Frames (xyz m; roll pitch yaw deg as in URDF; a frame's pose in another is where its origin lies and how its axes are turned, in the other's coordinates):
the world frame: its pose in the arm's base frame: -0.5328 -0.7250 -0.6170 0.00 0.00 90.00
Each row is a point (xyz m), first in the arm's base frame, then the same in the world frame.
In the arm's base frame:
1: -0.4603 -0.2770 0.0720
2: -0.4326 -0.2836 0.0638
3: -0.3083 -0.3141 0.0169
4: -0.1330 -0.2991 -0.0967
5: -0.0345 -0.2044 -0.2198
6: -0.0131 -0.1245 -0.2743
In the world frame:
1: 0.4480 -0.0725 0.6890
2: 0.4414 -0.1002 0.6808
3: 0.4109 -0.2245 0.6339
4: 0.4259 -0.3998 0.5203
5: 0.5206 -0.4983 0.3972
6: 0.6005 -0.5197 0.3427

